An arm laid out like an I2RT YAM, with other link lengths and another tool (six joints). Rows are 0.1 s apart.
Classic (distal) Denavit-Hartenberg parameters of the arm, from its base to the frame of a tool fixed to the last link. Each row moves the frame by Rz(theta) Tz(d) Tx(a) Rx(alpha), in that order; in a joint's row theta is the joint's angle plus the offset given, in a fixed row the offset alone. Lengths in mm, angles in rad.
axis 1: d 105.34; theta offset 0; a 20.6; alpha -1.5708
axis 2: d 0; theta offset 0; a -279.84; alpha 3.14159
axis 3: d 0; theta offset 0.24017; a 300.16; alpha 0
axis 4: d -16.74; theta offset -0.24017; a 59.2; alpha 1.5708
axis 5: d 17.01; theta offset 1.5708; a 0; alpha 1.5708
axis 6: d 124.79; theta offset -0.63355; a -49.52; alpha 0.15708
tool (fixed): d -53.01; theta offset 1.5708; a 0; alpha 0
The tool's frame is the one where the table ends.
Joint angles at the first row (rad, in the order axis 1, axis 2, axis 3, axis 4, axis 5, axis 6):
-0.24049 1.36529 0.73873 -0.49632 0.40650 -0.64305
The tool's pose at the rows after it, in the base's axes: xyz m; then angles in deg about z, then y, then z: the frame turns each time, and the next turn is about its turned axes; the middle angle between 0 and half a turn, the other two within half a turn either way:
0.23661 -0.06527 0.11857 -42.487 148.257 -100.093
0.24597 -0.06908 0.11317 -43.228 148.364 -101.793
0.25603 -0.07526 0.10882 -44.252 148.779 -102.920
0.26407 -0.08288 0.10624 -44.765 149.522 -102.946
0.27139 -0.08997 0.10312 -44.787 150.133 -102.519
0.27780 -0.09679 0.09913 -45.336 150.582 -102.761
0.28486 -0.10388 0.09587 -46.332 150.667 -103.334
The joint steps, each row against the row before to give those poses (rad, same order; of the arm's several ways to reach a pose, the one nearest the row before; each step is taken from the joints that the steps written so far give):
-0.00029 0.03701 0.01795 0.02464 0.00040 -0.02049
-0.00082 0.05077 0.02211 0.02701 0.00569 -0.01895
-0.01122 0.05486 0.03278 0.01573 0.00042 -0.01250
-0.02055 0.04490 0.03360 0.00344 -0.01070 -0.00893
-0.01872 0.04034 0.02923 0.00656 -0.01262 -0.00785
-0.01587 0.03878 0.02527 0.00898 -0.00581 -0.00895
-0.01393 0.03813 0.02847 0.00861 0.00113 -0.00680

